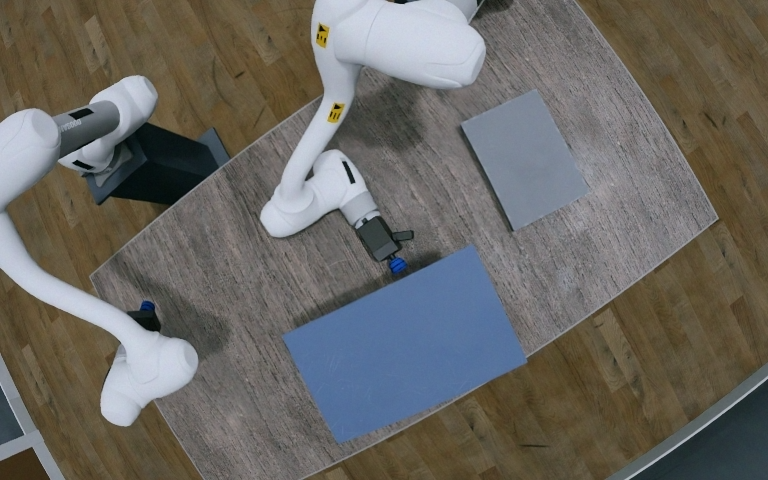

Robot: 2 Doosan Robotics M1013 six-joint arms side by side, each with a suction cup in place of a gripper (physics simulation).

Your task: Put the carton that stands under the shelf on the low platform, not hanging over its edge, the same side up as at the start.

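Places are measured from the left arm's base along level axes (x down, y back, z left), in millimetres.
Pixels of known places: left hand, tool point: (401,270); right hand, tool point: (148,306); right arm's base, link origin: (107,152).
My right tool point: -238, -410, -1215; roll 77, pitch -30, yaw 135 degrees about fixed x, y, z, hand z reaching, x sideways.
Observation:
Ahead of a thing's pixels: the offset from my right tool point to its top centre, as dx, dy, dz. Level surfaces: height alone.
The shelf @[-105, -452, +537] (404,345) is a wide blue board seen from above. The carton under it does not show; the board hides the space below. The low platform @[+190, -256, +1047] (523,161) is a grey rectangular slab at the upper right of the table, with nothing on it. My left gripper (397,264) is a blue suction cup on a dark head. It is beside the shelf's upper long edge, tilted towards it, with nothing seen on the cup, so it is open. My right gripper (147,306) is a blue cup near the table's left corner, partly behind its arm, far from shelf and platform, open and empty.
The left arm (305,147) reaches across the table @[dx +238] (243,271) from the top, left of the platform. The right arm (62,294) hangs over the table's left edge. A dark pedestal (169,164) stands beyond the table's upper left edge.

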